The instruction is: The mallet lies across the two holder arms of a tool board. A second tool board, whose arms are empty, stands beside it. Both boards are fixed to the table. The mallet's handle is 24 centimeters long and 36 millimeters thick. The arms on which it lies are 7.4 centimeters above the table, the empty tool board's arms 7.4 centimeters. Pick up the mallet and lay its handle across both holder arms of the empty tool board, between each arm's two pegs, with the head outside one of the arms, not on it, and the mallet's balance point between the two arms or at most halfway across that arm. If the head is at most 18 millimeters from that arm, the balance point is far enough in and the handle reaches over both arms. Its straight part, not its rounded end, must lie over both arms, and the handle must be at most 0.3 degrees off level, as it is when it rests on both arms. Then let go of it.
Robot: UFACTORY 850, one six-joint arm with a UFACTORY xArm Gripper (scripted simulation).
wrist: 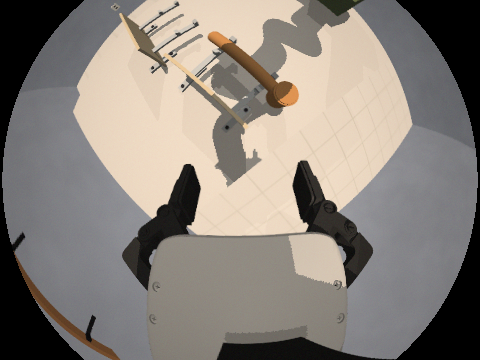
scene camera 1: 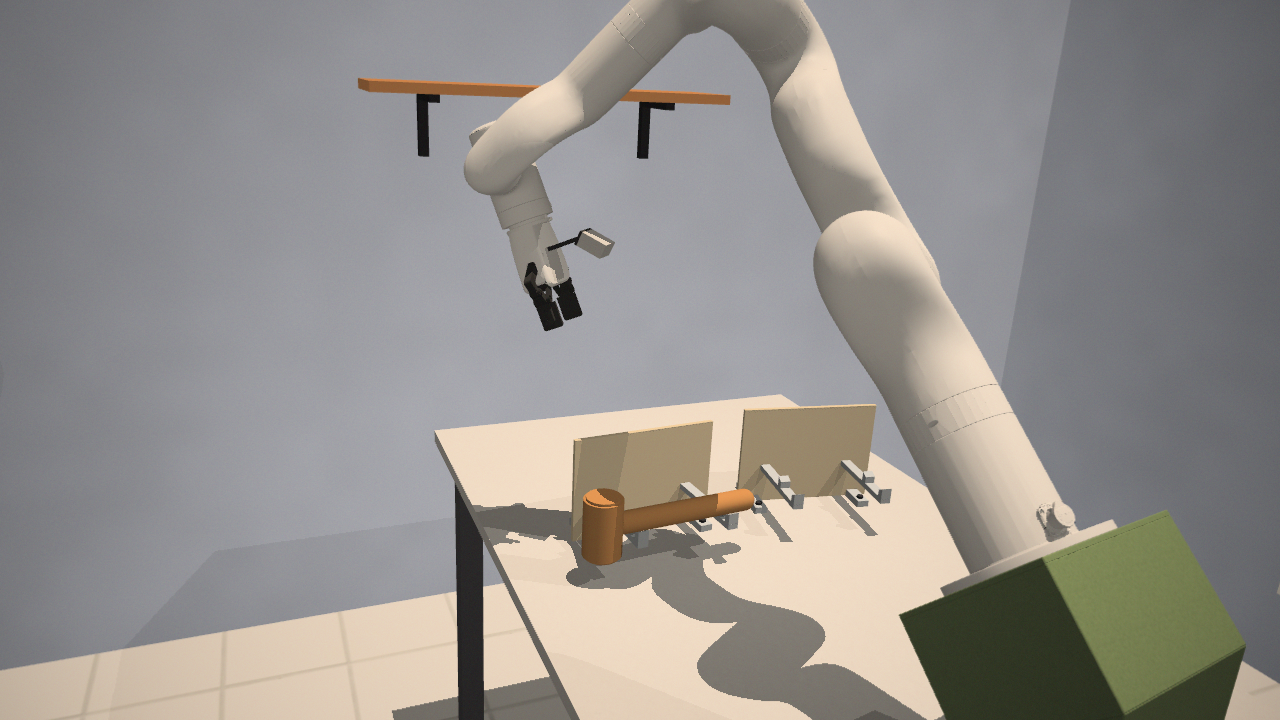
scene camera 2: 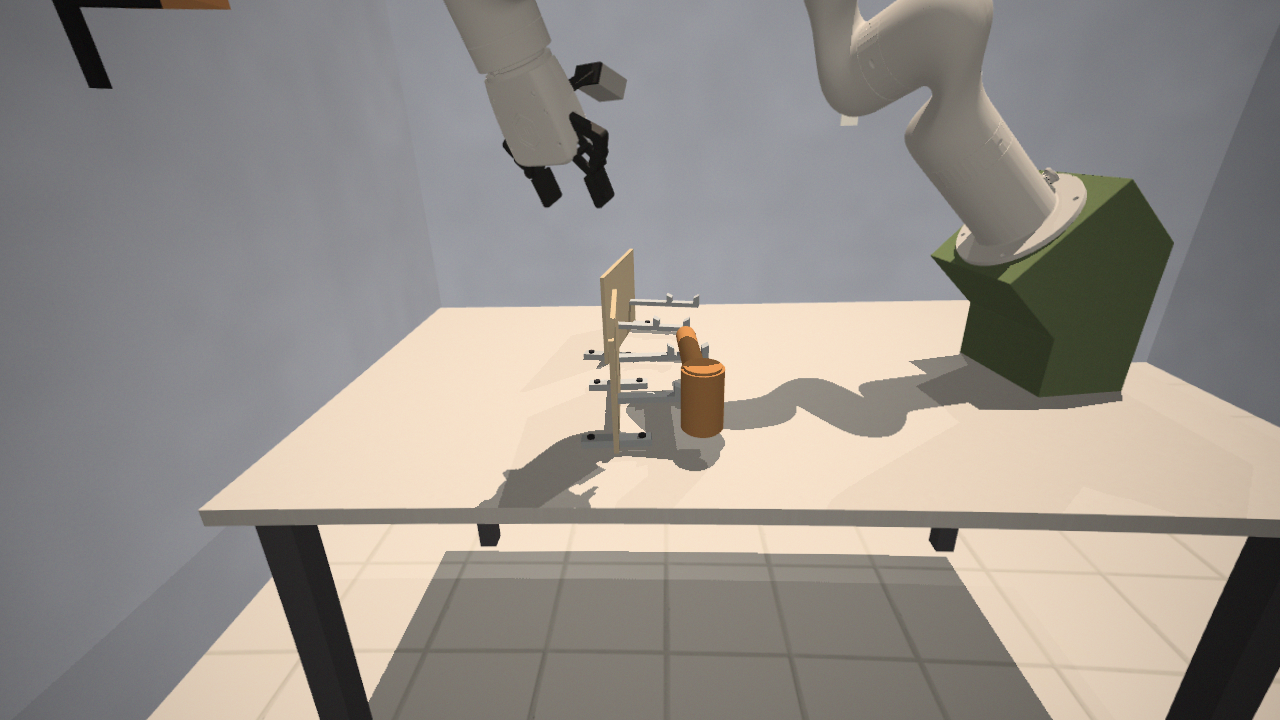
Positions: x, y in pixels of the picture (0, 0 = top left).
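Scene:
I can see my gripper in the wrist view (246, 174), and scene camera 1 and scene camera 2 show it as well. One spot on my gripper (scene camera 1: 542, 314) is the same spot as (scene camera 2: 598, 184). There is also an orange mallet, which I find in the wrist view (282, 94) and again in scene camera 1 and scene camera 2. On the mallet, (scene camera 2: 724, 384) and (scene camera 1: 605, 521) are the same spot.

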